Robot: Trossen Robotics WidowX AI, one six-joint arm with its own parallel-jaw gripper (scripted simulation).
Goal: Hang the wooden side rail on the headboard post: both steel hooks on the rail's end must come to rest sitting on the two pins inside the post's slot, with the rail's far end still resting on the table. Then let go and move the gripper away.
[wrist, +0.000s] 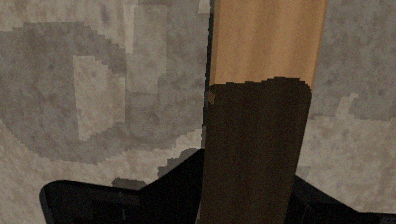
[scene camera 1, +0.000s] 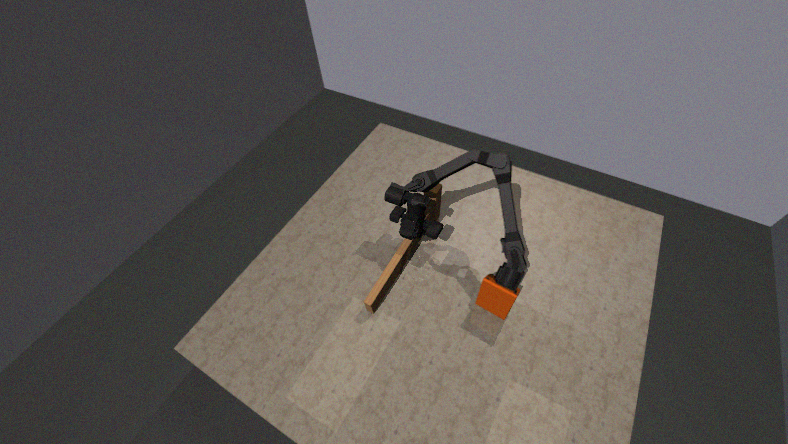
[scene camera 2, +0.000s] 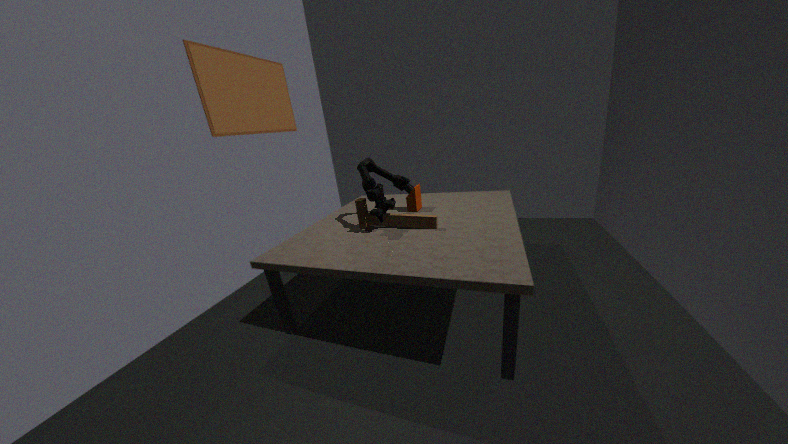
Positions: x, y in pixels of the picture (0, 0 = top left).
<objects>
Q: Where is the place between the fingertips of my gripper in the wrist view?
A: At 230, 158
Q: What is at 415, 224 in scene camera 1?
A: My gripper.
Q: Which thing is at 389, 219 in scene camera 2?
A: A wooden side rail.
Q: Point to a wooden side rail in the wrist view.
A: At 263, 67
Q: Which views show the wooden side rail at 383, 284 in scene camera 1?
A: The wrist view, scene camera 1 and scene camera 2: all of them.
</objects>
